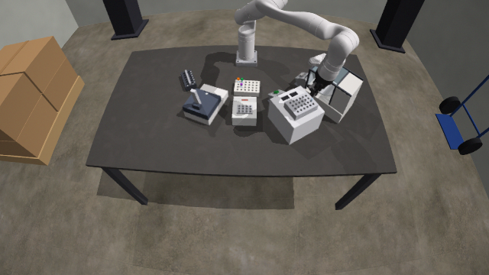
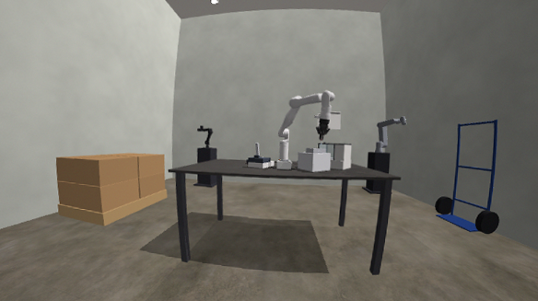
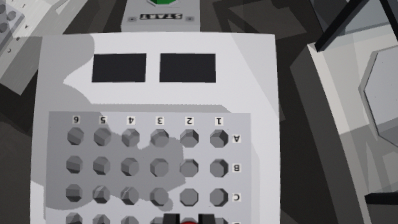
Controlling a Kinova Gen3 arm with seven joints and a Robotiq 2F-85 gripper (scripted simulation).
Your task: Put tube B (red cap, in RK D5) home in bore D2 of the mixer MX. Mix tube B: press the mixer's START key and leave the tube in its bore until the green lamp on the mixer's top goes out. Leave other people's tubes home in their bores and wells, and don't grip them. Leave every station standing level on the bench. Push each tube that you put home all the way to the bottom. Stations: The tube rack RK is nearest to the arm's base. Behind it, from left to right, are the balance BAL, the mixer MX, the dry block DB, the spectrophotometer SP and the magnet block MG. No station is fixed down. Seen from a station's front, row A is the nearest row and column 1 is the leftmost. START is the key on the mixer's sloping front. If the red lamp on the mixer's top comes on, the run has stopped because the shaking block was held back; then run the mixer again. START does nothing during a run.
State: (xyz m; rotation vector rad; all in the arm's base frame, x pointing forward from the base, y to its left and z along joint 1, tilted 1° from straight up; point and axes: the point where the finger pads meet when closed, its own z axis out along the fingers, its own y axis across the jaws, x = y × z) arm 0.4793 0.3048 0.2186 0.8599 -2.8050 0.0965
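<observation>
Right now my hand is 100 mm above the grey bore block, 40 mm to the left of it and 10 mm past it. Round my hand: dry block DB (290 mm to the right, 220 mm below, 60 mm behind); then tube rack RK (280 mm to the right, 240 mm below, 220 mm behind); then START key (180 mm below, 160 mm behind, 140 mm to the right).
</observation>
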